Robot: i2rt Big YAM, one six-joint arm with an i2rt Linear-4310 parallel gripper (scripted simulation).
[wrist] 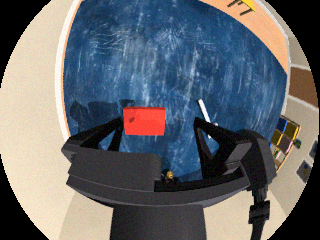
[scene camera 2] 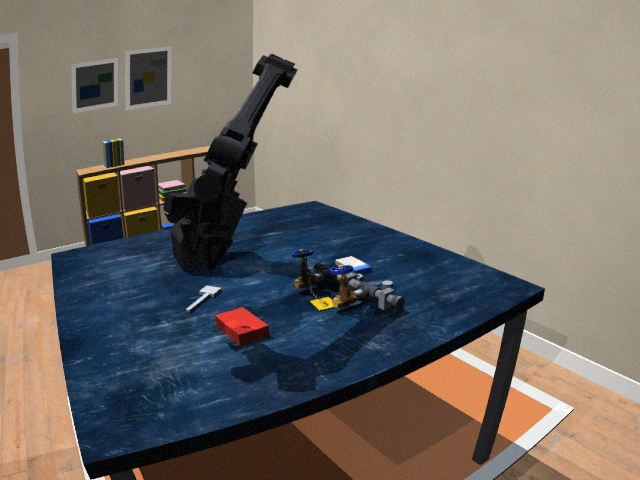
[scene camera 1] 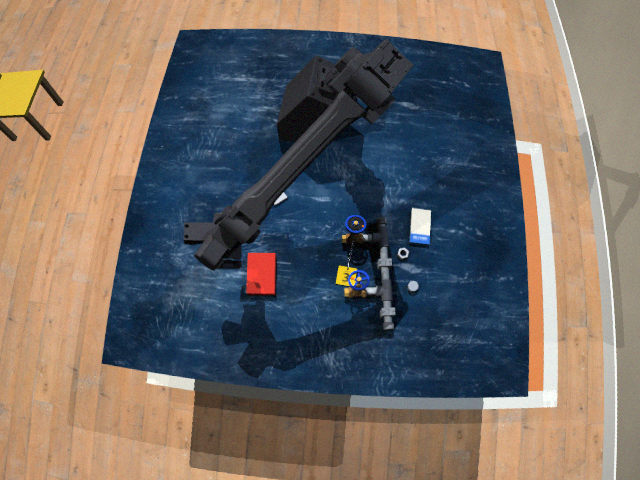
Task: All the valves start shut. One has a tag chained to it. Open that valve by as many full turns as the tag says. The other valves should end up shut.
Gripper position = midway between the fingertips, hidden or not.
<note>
In view: my gripper (wrist: 158, 120) and a red block (scene camera 2: 240, 325).
The red block shows as well in the wrist view (wrist: 137, 120) and in scene camera 1 (scene camera 1: 261, 268).
</note>
